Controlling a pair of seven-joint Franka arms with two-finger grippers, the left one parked.
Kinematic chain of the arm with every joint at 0, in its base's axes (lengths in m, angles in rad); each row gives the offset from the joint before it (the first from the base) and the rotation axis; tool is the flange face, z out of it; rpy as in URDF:
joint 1: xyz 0 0 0.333 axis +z
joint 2: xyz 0 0 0 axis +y
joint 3: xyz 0 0 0.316 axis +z
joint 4: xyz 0.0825 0 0 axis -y
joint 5: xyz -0.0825 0 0.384 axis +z
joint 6: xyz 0 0 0 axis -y
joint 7: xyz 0.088 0 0 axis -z
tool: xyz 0 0 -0.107 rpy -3.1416 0 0
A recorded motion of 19 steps. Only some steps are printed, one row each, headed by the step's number.
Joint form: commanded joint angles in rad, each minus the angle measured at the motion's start. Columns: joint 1, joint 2, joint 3, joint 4, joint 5, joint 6, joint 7.
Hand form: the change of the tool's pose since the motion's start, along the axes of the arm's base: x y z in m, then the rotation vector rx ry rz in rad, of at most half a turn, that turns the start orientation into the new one. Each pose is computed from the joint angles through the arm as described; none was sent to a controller.
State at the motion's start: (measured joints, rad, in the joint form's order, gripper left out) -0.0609 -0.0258 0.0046 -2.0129 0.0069 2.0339 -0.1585
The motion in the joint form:
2: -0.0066 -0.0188 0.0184 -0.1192 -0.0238 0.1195 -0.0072
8: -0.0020 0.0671 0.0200 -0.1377 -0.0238 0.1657 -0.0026
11: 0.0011 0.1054 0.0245 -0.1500 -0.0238 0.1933 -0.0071
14: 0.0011 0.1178 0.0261 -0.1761 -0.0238 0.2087 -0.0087
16: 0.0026 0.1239 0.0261 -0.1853 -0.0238 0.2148 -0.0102
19: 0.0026 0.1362 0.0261 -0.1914 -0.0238 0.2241 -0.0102
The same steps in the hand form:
2: -0.0137 0.0061 -0.0350 -0.0232 -0.0179 0.0302
8: -0.0068 0.0091 -0.0858 -0.0173 0.0399 0.0331
11: -0.0056 0.0133 -0.1097 -0.0147 0.0628 0.0458
14: -0.0112 0.0144 -0.1264 -0.0129 0.0858 0.0494
16: -0.0133 0.0152 -0.1331 -0.0122 0.0949 0.0526
19: -0.0141 0.0153 -0.1416 -0.0113 0.1040 0.0528

